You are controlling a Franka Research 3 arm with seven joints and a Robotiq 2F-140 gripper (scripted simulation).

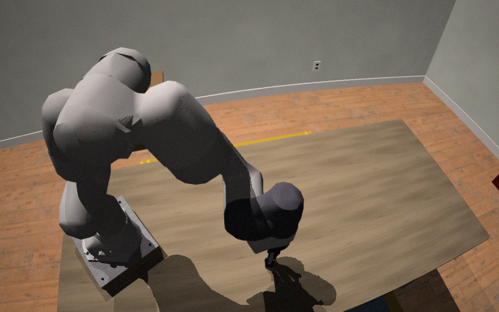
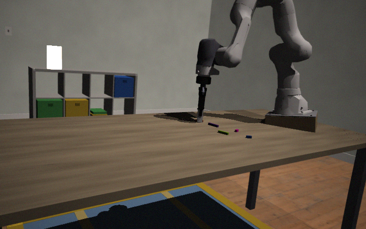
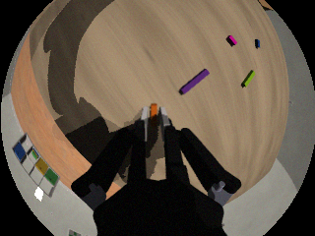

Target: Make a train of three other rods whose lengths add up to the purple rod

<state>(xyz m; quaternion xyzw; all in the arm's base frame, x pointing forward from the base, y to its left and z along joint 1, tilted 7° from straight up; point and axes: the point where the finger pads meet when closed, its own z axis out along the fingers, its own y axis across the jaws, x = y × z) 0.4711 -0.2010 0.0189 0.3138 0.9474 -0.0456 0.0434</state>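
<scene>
Right now the orange rod is 30 mm below my hand. The rest, counted from my hand: lime rod 50 mm ahead, 220 mm to the left, 30 mm below; magenta rod 40 mm behind, 220 mm to the left, 30 mm below; purple rod 10 mm behind, 90 mm to the left, 30 mm below.
</scene>
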